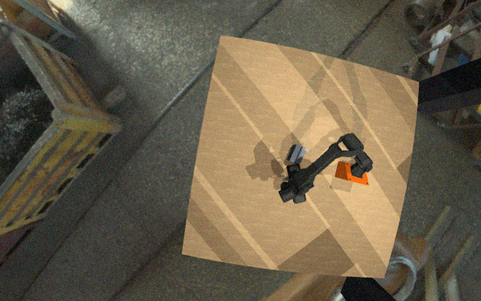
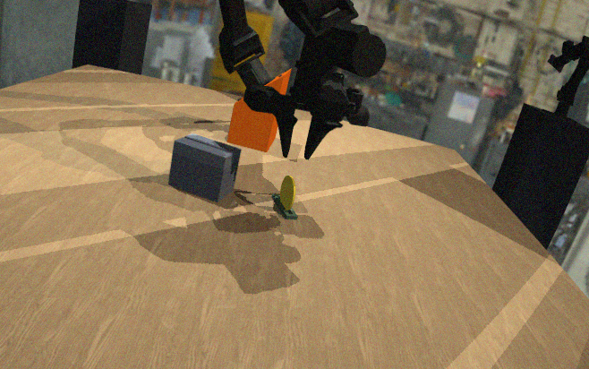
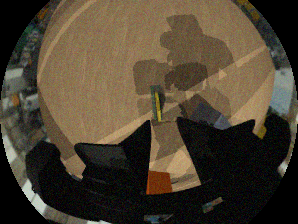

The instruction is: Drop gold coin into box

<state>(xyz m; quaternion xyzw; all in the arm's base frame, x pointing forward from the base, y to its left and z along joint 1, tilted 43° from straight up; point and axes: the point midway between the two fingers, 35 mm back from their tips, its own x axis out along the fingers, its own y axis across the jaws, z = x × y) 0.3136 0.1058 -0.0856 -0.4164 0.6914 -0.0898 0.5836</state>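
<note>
Right now the gold coin is 60 mm below my gripper tip.
</note>
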